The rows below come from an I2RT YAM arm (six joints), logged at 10 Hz.
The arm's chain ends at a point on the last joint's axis. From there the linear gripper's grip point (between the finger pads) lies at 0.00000 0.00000 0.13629 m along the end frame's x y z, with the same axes.
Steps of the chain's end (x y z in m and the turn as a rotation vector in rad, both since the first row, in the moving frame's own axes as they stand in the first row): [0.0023, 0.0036, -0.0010, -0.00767, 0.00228, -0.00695]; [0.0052, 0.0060, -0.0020, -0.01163, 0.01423, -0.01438]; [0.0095, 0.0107, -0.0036, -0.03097, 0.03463, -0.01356]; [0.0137, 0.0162, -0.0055, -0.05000, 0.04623, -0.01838]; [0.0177, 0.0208, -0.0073, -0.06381, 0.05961, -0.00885]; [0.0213, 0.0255, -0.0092, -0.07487, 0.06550, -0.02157]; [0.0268, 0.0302, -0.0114, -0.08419, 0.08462, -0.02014]
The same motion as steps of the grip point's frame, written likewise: [0.0026, 0.0046, -0.0010, -0.00767, 0.00228, -0.00695]; [0.0072, 0.0076, -0.0020, -0.01163, 0.01423, -0.01438]; [0.0142, 0.0149, -0.0037, -0.03097, 0.03463, -0.01356]; [0.0201, 0.0230, -0.0058, -0.05000, 0.04623, -0.01838]; [0.0259, 0.0294, -0.0078, -0.06381, 0.05961, -0.00885]; [0.0303, 0.0356, -0.0099, -0.07487, 0.06550, -0.02157]; [0.0384, 0.0415, -0.0124, -0.08419, 0.08462, -0.02014]
